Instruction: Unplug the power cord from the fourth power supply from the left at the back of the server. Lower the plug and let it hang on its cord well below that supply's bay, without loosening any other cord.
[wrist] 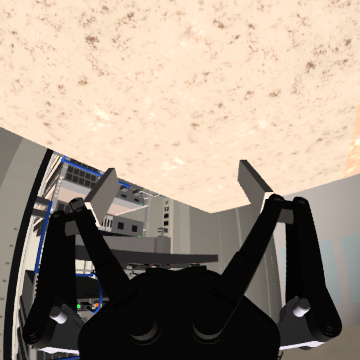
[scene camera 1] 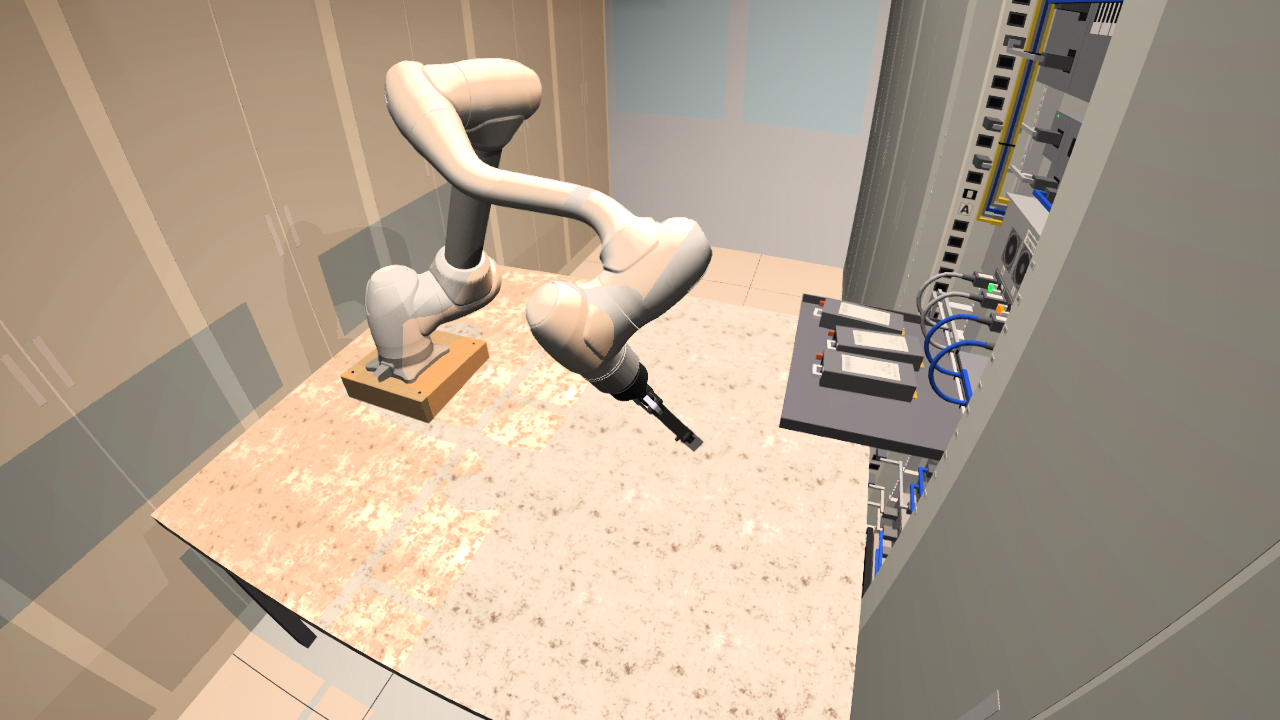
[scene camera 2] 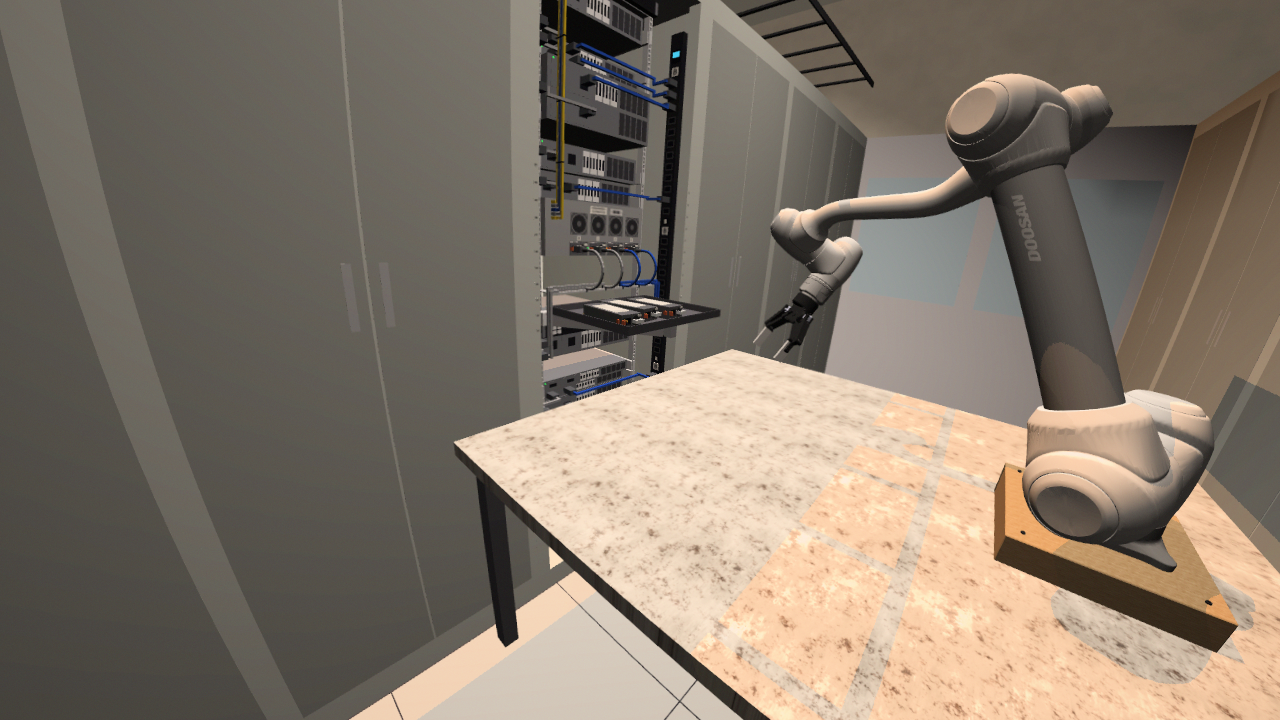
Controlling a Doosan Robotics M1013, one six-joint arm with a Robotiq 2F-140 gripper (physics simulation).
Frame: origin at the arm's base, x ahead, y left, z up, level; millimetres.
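Seen in the pictures: gripper, fingertip midpoint: (wrist: pixel 176 173) (scene camera 2: pixel 765 352); arm's base, origin of the base link: (scene camera 1: pixel 408 360).
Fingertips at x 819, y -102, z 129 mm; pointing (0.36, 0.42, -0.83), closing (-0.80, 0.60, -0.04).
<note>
Offsets run from my fingertips to a thing's top centre. "pt": to the spot under its first point. Level surfaces: height alone.
The server (scene camera 1: pixel 1029 217) (scene camera 2: pixel 605 236) is in the rack, its power supplies in a row under round fans. Two grey cords and two blue cords loop down from them. The fourth cord from the left (scene camera 1: pixel 969 342) (scene camera 2: pixel 654 265) is the rightmost blue one in scene camera 2 and appears plugged in; its plug is small there and partly hidden by the rack edge in scene camera 1. My gripper (scene camera 1: pixel 693 441) (scene camera 2: pixel 767 349) (wrist: pixel 176 173) is open and empty, pointing down over the table, well away from the cords on the robot's side of the shelf.
A dark shelf (scene camera 1: pixel 805 407) (scene camera 2: pixel 707 314) (wrist: pixel 192 257) juts from the rack below the cords, carrying three loose modules @[pt dx +339, dy +143, dz +118 mm] (scene camera 1: pixel 865 371) @[pt dx +309, dy +294, dz +112 mm] (scene camera 2: pixel 633 309). A black power strip (scene camera 2: pixel 671 161) stands right of the server. The speckled table @[dz -199 mm] (scene camera 1: pixel 644 537) (scene camera 2: pixel 626 465) (wrist: pixel 180 90) lies below the arm.
</note>
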